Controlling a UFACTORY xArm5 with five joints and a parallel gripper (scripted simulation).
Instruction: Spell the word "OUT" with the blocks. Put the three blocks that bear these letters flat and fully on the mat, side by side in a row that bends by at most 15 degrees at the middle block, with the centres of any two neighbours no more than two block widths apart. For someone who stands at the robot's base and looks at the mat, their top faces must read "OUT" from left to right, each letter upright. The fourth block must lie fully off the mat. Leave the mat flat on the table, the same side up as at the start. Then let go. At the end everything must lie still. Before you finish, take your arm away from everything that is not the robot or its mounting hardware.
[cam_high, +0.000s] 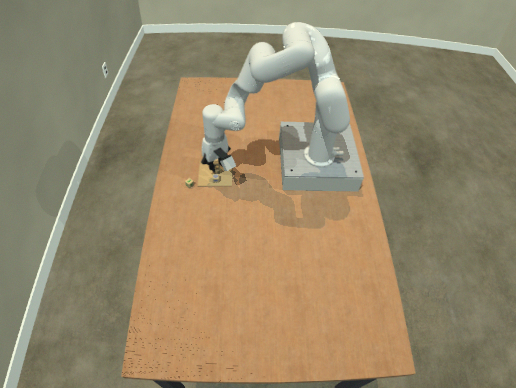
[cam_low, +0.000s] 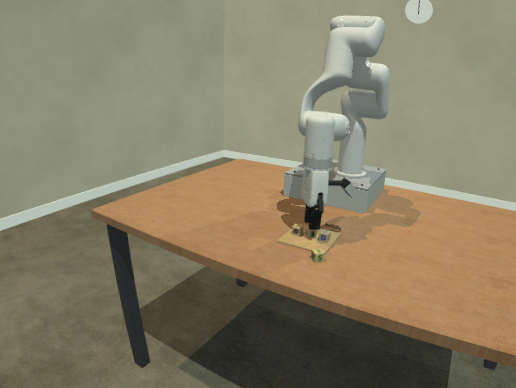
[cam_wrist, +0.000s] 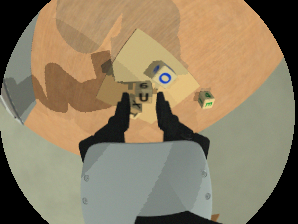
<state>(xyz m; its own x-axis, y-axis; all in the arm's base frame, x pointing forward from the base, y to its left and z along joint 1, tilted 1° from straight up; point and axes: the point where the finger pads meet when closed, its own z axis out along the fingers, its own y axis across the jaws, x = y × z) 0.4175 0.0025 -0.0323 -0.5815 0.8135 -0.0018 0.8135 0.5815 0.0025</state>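
My gripper is now 40 mm above the U block. The rest, counted from my hand: tan mat: 50 mm below, 10 mm ahead.
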